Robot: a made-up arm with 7 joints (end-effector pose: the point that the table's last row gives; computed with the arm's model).
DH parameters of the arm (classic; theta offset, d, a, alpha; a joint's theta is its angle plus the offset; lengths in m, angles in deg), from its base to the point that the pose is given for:
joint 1: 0 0.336 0 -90
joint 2: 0 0 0 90
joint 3: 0 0.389 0.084 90
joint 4: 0 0 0.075 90
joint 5: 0 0.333 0 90
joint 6: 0 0 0.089 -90
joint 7: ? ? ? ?
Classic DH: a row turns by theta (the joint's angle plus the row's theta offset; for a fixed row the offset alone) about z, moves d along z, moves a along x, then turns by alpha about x.
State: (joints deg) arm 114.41 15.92 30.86 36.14 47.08 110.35 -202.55
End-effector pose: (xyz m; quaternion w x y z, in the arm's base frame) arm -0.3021 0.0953 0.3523 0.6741 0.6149 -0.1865 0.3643
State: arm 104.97 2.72 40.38 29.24 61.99 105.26 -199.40
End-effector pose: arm -0.3018 0.0684 0.3849 0.6757 0.6261 -0.2851 0.2649
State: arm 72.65 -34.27 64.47 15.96 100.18 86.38 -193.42
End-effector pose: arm -0.2879 0.1152 0.3553 0.5095 0.5610 -0.6459 -0.0922
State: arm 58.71 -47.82 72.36 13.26 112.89 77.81 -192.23
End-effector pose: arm -0.2511 0.1746 0.3304 0.3678 0.4771 -0.7636 -0.2325
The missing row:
joint 7: 0 0.113 0 0
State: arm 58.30 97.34 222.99 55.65 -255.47 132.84 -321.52
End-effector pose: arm 0.4952 0.0740 0.5028 0.2356 -0.7202 0.6492 -0.0657
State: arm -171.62 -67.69 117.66 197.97 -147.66 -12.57 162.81
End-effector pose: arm 0.7377 0.1622 0.6024 0.2343 0.4721 0.3328 0.7820
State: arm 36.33 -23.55 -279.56 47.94 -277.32 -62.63 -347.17
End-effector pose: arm -0.1380 0.3267 0.6480 0.6167 -0.6441 0.0205 -0.4521
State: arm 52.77 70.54 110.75 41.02 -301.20 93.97 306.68
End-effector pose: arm -0.2402 0.1897 0.5763 0.2623 0.2904 -0.4000 0.8288
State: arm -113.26 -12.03 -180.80 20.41 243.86 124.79 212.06
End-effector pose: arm 0.2601 0.2670 0.3815 0.2930 -0.4029 0.1674 -0.8508
